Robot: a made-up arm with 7 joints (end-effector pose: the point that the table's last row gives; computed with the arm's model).
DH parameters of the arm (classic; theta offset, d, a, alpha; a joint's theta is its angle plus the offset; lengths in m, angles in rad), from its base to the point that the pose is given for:
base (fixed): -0.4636 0 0.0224 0
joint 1: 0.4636 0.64 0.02 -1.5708
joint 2: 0 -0.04 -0.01 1.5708
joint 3: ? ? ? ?
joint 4: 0 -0.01 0.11 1.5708
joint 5: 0 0.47 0 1.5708
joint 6: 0 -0.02 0.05 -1.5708
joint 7: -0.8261 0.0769 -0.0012 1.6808
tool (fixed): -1.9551 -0.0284 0 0
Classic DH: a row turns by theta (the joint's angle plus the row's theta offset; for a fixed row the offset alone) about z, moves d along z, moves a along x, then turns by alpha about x.
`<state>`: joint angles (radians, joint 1 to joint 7).
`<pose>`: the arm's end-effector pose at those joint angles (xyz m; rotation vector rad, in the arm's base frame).
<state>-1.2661 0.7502 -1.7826 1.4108 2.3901 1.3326 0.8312</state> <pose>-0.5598 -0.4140 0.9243 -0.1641 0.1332 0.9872</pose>
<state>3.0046 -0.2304 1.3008 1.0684 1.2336 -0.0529 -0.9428</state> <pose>-0.2568 -0.5125 0.8319 1.9362 1.4255 0.8991</pose>
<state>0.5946 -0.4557 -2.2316 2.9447 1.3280 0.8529 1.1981</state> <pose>-0.2304 -0.3777 1.3766 -0.8929 0.6380 1.6008</pose>
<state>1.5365 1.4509 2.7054 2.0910 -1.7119 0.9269 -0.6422</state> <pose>-0.1383 0.6605 1.1972 2.7851 0.0022 -0.2472</pose>
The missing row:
joint 3: 0 0.3 0.08 1.5708
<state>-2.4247 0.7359 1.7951 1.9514 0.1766 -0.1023 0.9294</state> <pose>0.0430 -0.6342 1.1739 -0.4482 0.6808 1.5343</pose>
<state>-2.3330 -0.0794 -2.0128 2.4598 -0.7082 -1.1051 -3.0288</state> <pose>-0.1243 0.2599 1.4132 0.7812 1.4831 -0.3992</pose>
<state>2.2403 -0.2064 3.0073 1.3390 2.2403 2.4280 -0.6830</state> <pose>0.4665 -0.4534 0.8637 2.1565 -0.8082 -1.9497</pose>
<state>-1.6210 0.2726 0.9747 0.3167 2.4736 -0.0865 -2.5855</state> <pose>0.2228 -0.1735 0.3999 -0.5647 -1.5251 -1.4978</pose>
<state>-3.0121 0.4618 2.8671 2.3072 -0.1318 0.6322 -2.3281</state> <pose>0.0541 -0.0658 1.5069 -0.5439 -2.1875 1.9977</pose>
